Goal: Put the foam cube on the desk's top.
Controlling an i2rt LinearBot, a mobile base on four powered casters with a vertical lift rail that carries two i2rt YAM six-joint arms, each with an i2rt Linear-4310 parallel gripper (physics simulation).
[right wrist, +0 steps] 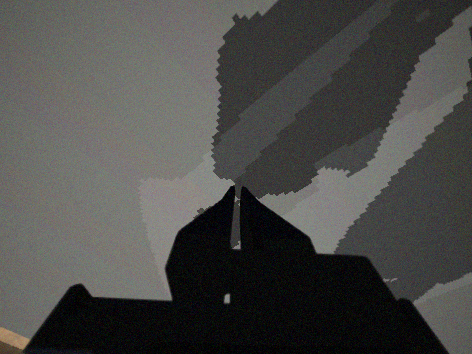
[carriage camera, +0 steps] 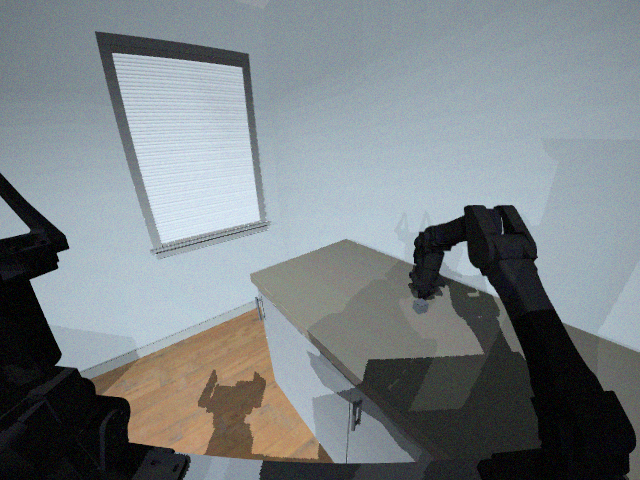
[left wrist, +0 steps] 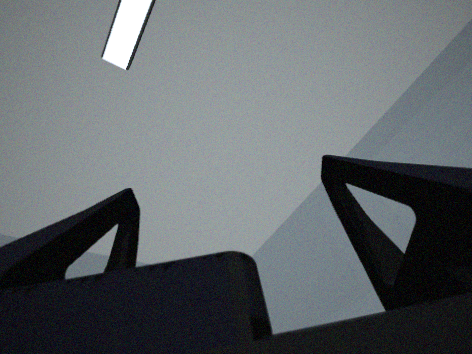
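Where they show: left gripper, fingertip midpoint: (left wrist: pixel 230 182); right gripper, fingertip midpoint: (right wrist: pixel 237 192) (carriage camera: pixel 420 299); left arm's base, link origin: (carriage camera: pixel 118 476).
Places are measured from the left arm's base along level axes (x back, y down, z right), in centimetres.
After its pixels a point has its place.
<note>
The foam cube (carriage camera: pixel 420 305) @[z 60.8, x -45.6, y 4.1 cm] is a small blue-grey block on the brown-grey top of the desk (carriage camera: pixel 305 284) @[z 22.3, x -63.7, y 7.3 cm] (right wrist: pixel 75 125) @[z 52.6, x -57.3, y 7.3 cm], at the right of the carriage view. It does not show in the right wrist view, where the gripper body covers the lower middle. My right gripper (carriage camera: pixel 424 297) @[z 63.9, x -52.5, y 7.3 cm] (right wrist: pixel 237 192) @[z 63.9, x -52.5, y 7.3 cm] points down just above and behind the cube; its fingers are shut with nothing between them. Whether it touches the cube cannot be told. My left gripper (left wrist: pixel 230 182) @[z 0.4, x -3.0, y -43.6 cm] is open and empty, raised away from the desk and partly cut off at the carriage view's left edge.
White cabinet doors with a dark handle (carriage camera: pixel 356 414) form the desk's front. A wooden floor (carriage camera: pixel 170 392) @[z -74.5, x -70.6, y 98.3 cm] lies at the left. A wall with a blind-covered window (carriage camera: pixel 188 149) @[z -62.4, x -141.9, y -48.2 cm] stands behind. Dark arm shadows fall across the desk top. A ceiling lamp (left wrist: pixel 125 35) @[z -16.4, x -4.2, y -109.4 cm] shows in the left wrist view.
</note>
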